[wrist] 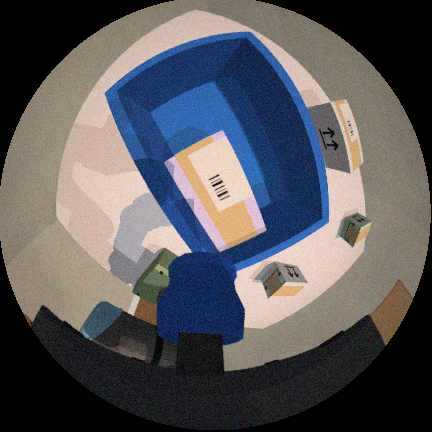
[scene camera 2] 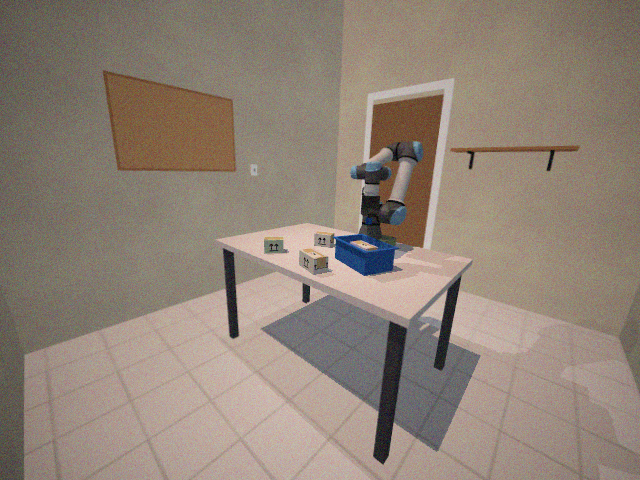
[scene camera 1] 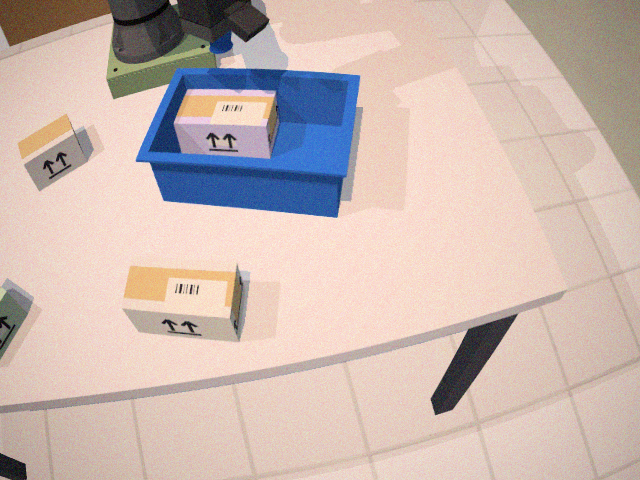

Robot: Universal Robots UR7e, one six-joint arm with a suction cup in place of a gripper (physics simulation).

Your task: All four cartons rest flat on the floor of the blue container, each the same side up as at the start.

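Seen in the pictures: end effector, tool point: [wrist: 201, 277] [scene camera 2: 368, 223] [scene camera 1: 221, 46]; arm's base, origin of the base link: [scene camera 2: 369, 236] [scene camera 1: 148, 40].
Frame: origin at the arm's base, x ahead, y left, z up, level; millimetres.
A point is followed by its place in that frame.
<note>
The lilac carton [scene camera 1: 222, 138] {x 313, y 149, z -1 mm} [scene camera 2: 363, 244] {x 280, y 160, z 32 mm} [wrist: 220, 195] {x 277, y 161, z 33 mm} is inside the blue container [scene camera 1: 248, 186] {x 415, y 183, z 0 mm} [scene camera 2: 356, 259] {x 431, y 237, z 1 mm} [wrist: 300, 165] {x 393, y 116, z 28 mm}, arrows upward, in its left part in scene camera 1. A cream carton [scene camera 1: 180, 311] {x 608, y 82, z 22 mm} [scene camera 2: 313, 260] {x 623, y 139, z 12 mm} [wrist: 336, 136] {x 533, y 92, z 4 mm} stands upright on the table in front of the container. A grey carton [scene camera 1: 55, 157] {x 276, y -159, z -4 mm} [scene camera 2: 324, 239] {x 271, y -149, z -8 mm} [wrist: 287, 280] {x 259, y -123, z 19 mm} stands upright left of it. A green carton [scene camera 1: 10, 320] {x 571, y -220, z -26 mm} [scene camera 2: 273, 244] {x 593, y -235, z -4 mm} [wrist: 356, 229] {x 537, y -215, z 10 mm} stands upright farther left, cut off in scene camera 1. My suction cup [scene camera 1: 221, 45] [scene camera 2: 369, 220] [wrist: 202, 290] is off and holds nothing, above and behind the container's back rim.
The arm's green base plate [scene camera 1: 155, 69] {x 92, y 21, z -10 mm} [scene camera 2: 387, 240] {x -11, y 128, z 0 mm} [wrist: 156, 275] {x 42, y 114, z 1 mm} lies close behind the container. The table's front edge [scene camera 1: 289, 367] {x 664, y 206, z -71 mm} runs beyond the cream carton. A wall shelf [scene camera 2: 514, 149] and a cork board [scene camera 2: 173, 126] are on the walls.
</note>
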